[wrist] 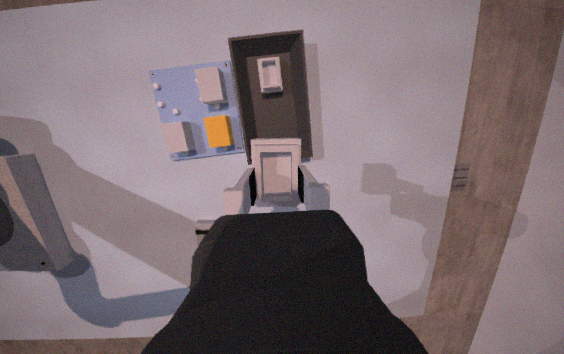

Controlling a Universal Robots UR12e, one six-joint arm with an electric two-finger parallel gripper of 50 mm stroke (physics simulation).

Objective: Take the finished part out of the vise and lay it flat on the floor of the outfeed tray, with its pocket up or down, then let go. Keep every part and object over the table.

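Frame: origin at the arm's base, x ahead, y left, z up, level; metres.
Where they show: gripper, fingertip midpoint: (276, 178).
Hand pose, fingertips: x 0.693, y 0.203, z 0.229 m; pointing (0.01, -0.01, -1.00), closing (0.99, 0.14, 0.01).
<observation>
Each offset is from my fingertips to the top centre of the thing. "pt": to the spot under its first point.
My gripper (276, 178) is shut on the finished part @(dx +0.000, dy +0.004, dz +0.014 m) (276, 172), a pale block with a rectangular pocket that faces the camera. The part is held in the air, its far end overlapping the near edge of the outfeed tray in the view. The outfeed tray @(pt dx +0.052, dy +0.103, dz -0.233 m) (305, 100) is a dark brown, deep open box, up the view from my gripper. Another pale pocketed part @(dx -0.023, dy +0.145, dz -0.227 m) (271, 89) lies in the tray towards its far end. A small end of the vise @(dx -0.025, dy -0.282, dz -0.175 m) (202, 226) shows at the left of the gripper body; the rest is hidden.
A blue plate @(dx -0.173, dy +0.060, dz -0.266 m) (182, 95) stands left of the tray, carrying two pale blocks @(dx -0.138, dy +0.113, dz -0.230 m) (211, 85) @(dx -0.208, dy +0.006, dz -0.230 m) (176, 137), an orange block @(dx -0.121, dy +0.025, dz -0.230 m) (218, 131) and several small pegs. A grey angular object (45, 215) stands at the left edge. The table's right edge (454, 150) shows beside the wooden floor.
</observation>
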